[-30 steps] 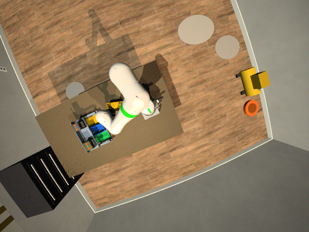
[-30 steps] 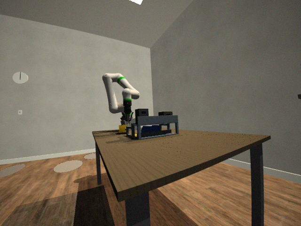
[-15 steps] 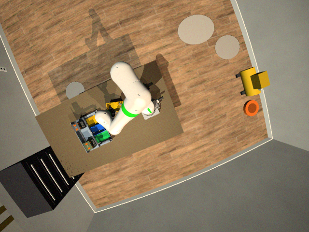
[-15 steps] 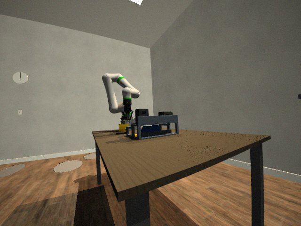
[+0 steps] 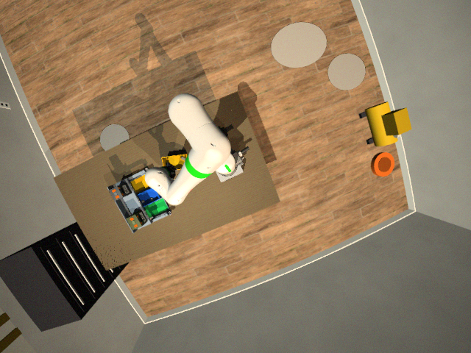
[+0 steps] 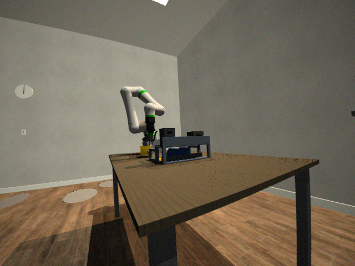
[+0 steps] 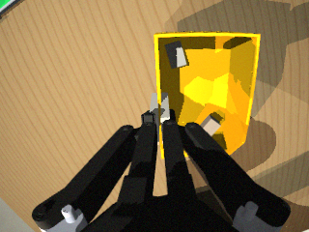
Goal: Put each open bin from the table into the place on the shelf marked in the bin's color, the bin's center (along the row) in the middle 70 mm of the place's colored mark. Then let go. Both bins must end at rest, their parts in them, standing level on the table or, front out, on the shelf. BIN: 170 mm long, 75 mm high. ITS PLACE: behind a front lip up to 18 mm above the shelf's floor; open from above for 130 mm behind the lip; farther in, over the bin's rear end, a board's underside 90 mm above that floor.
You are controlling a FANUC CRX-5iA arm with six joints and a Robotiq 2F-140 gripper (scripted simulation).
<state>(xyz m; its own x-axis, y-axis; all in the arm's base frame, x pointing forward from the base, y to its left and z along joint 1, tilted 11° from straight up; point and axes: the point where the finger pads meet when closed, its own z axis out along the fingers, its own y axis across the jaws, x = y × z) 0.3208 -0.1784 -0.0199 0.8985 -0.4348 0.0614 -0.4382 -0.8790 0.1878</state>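
My hand is 2 cm past the yellow bin, 4 cm to the left of it and 4 cm above it. From my hand the other things lie so: blue bin: 32 cm ahead, 5 cm to the left, 6 cm below; blue mark: 32 cm ahead, 4 cm to the left, 10 cm below; yellow mark: 30 cm ahead, 7 cm to the right, 10 cm below.
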